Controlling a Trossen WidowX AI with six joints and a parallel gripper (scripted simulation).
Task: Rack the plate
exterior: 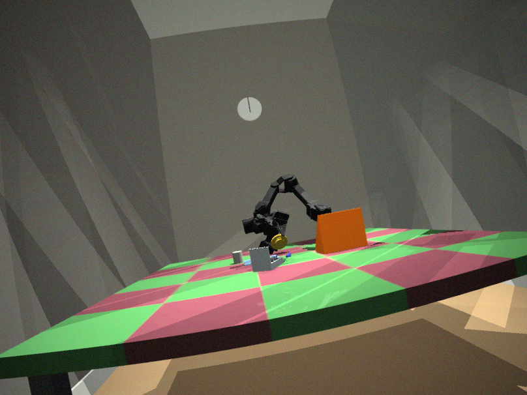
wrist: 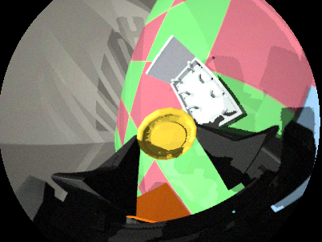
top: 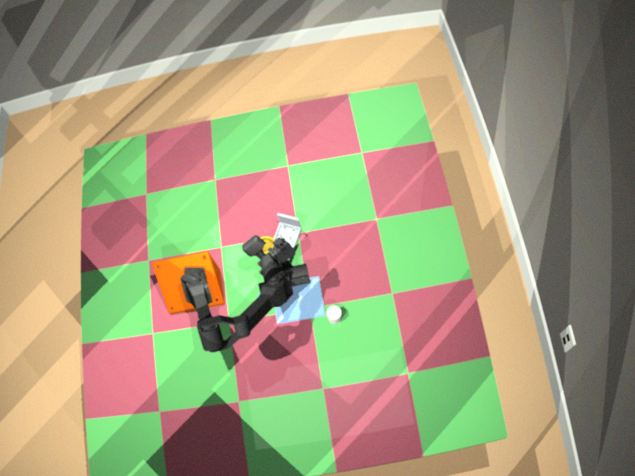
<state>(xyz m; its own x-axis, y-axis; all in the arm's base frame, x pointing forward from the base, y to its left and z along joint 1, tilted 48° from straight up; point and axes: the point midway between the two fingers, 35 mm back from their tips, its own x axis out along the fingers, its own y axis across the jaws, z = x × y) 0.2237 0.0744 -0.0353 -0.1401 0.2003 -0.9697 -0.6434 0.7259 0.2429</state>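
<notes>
Right now my gripper tip is 5 cm short of the grey dish rack, 5 cm above it and 3 cm to the right of it. Also, from my gripper tip: blue spoon (17 cm to the right, 7 cm below, 3 cm behind); then light blue mat (17 cm to the right, 9 cm ahead, 7 cm below); then yellow plate (1 cm to the right).
</notes>
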